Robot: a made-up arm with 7 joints.
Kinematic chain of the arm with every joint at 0, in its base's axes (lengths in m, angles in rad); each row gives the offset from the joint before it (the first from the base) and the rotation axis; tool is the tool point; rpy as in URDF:
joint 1: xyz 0 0 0.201 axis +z
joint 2: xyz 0 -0.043 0.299 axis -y
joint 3: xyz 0 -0.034 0.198 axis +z
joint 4: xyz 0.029 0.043 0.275 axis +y
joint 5: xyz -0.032 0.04 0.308 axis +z
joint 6: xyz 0 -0.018 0.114 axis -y
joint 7: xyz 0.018 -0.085 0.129 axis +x
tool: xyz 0 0 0 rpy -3.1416 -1.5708 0
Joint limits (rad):
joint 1: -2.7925..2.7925
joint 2: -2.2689..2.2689
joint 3: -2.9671..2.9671
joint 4: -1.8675..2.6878
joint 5: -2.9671..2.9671
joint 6: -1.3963..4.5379
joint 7: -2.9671..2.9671
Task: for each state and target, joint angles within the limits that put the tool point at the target. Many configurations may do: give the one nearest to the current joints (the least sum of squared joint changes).
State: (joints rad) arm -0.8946 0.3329 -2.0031 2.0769 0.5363 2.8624 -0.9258
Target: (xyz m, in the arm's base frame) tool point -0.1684 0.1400 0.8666
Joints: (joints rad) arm -1.3031 -0.2880 -2.8540 2.2399 0.5799 2.8646 -0.9258
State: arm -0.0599 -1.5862 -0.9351 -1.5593 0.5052 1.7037 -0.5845
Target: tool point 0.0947 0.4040 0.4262
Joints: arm 0.5085 -2.0031 -1.5744 -1.7116 0.2763 1.6098 -0.5845
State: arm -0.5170 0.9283 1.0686 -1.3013 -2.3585 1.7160 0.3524
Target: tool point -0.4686 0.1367 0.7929
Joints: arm -0.6169 0.1741 0.8293 -1.7377 -2.2056 2.0799 0.3524
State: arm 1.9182 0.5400 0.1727 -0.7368 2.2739 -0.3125 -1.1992
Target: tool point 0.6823 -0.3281 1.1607
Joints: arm 2.6453 0.5863 0.5205 -0.5111 2.1908 -0.0887 -1.1992
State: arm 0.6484 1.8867 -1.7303 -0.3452 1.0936 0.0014 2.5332
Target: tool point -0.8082 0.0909 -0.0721
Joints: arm 0.0100 2.2403 -1.6334 -0.4968 1.0585 0.0617 2.5332
